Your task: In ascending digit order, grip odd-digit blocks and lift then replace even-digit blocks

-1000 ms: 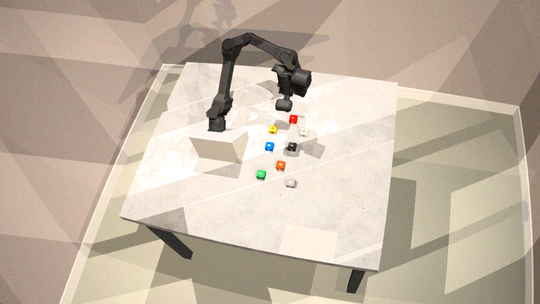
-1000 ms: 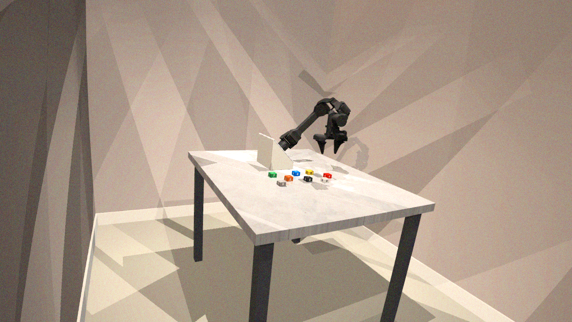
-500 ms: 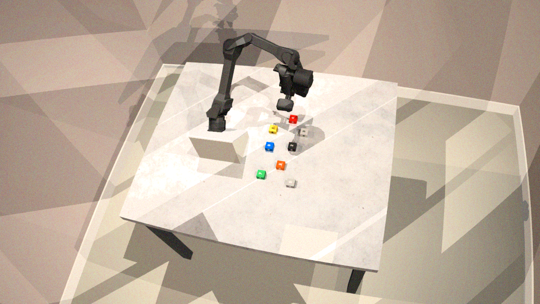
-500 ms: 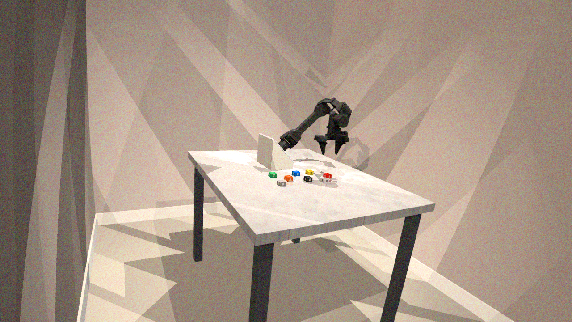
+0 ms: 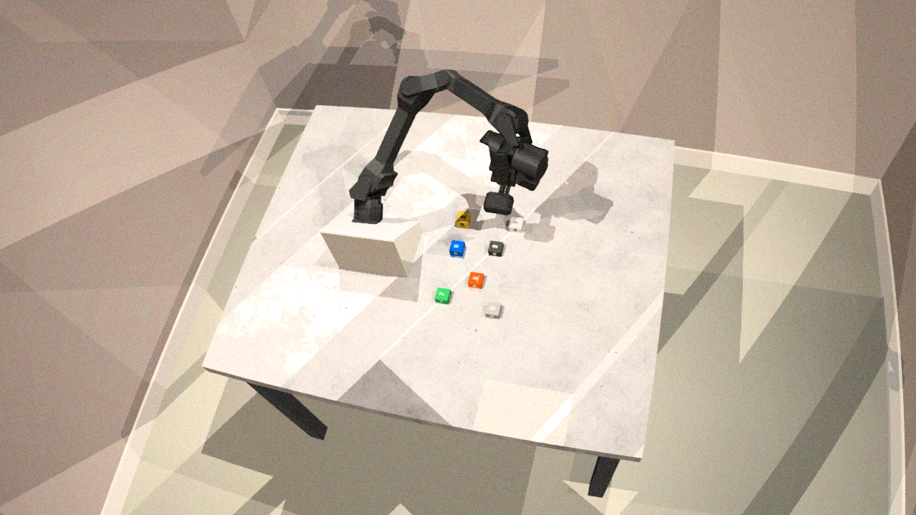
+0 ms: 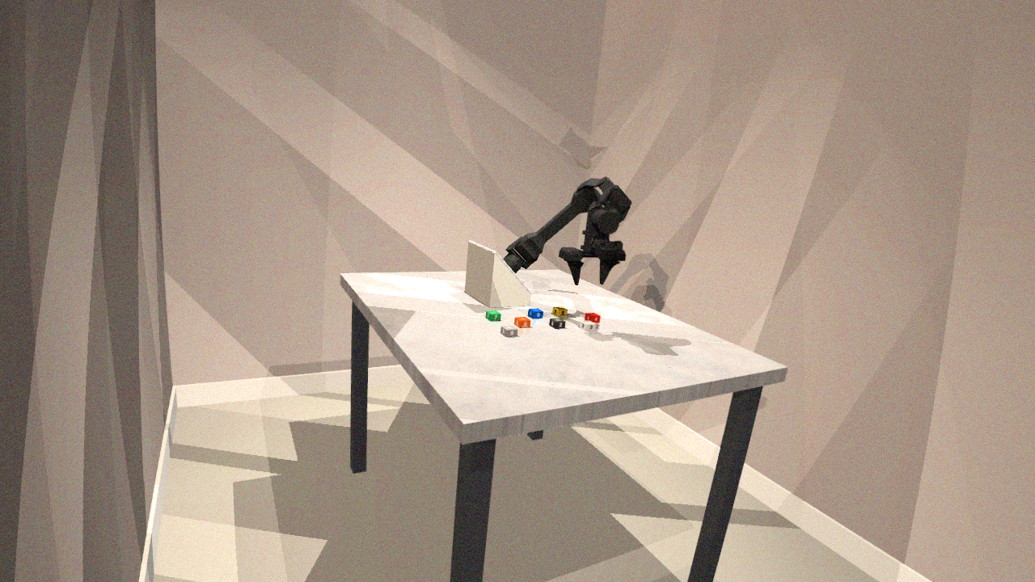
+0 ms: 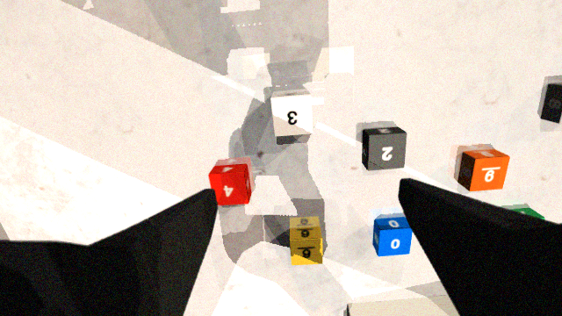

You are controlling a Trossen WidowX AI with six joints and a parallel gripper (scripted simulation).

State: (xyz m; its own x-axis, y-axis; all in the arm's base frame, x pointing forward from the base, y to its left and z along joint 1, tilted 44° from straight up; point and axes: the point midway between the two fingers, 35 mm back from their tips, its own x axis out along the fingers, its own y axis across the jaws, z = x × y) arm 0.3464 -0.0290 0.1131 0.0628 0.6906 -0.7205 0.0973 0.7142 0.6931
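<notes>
Now: the blue 0 block 13 cm behind my gripper tip, 8 cm to the right of it and 11 cm below it. The rest, counted from my gripper tip: white 3 block: 1 cm ahead, 11 cm below; then dark grey 2 block: 3 cm behind, 7 cm to the right, 11 cm below; then red 4 block: 4 cm behind, 7 cm to the left, 11 cm below.
</notes>
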